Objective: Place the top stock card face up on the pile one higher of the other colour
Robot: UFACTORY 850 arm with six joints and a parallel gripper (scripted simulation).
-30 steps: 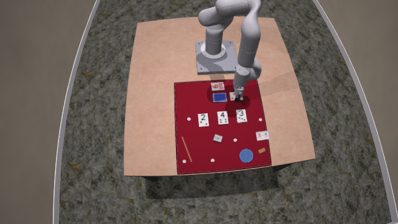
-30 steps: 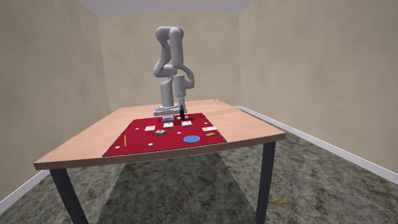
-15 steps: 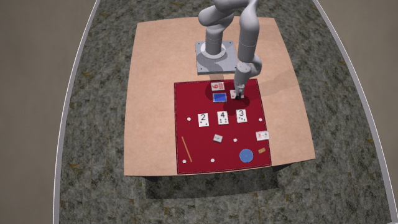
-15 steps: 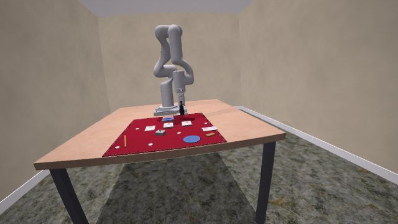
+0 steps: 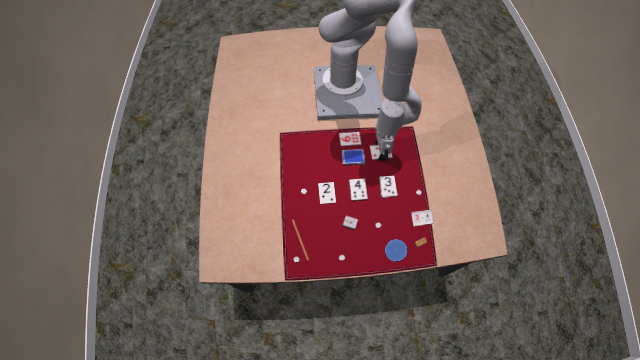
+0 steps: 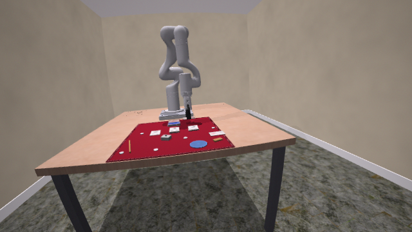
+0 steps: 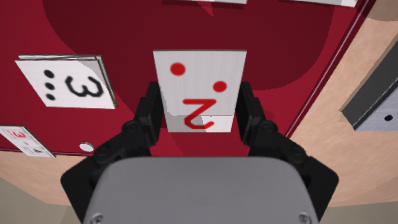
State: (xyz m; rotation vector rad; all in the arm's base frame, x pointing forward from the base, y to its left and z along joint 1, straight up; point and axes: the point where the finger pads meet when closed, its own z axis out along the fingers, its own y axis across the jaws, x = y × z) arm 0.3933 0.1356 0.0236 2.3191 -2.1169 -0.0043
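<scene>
The red card cloth is 18 cm ahead of my hand, 11 cm to the right of it and 7 cm below it. From my hand the other things lie so: blue disc: 41 cm ahead, 4 cm to the left, 5 cm below; grey block: 29 cm ahead, 14 cm to the right, 4 cm below; wooden stick: 35 cm ahead, 33 cm to the right, 5 cm below.
</scene>
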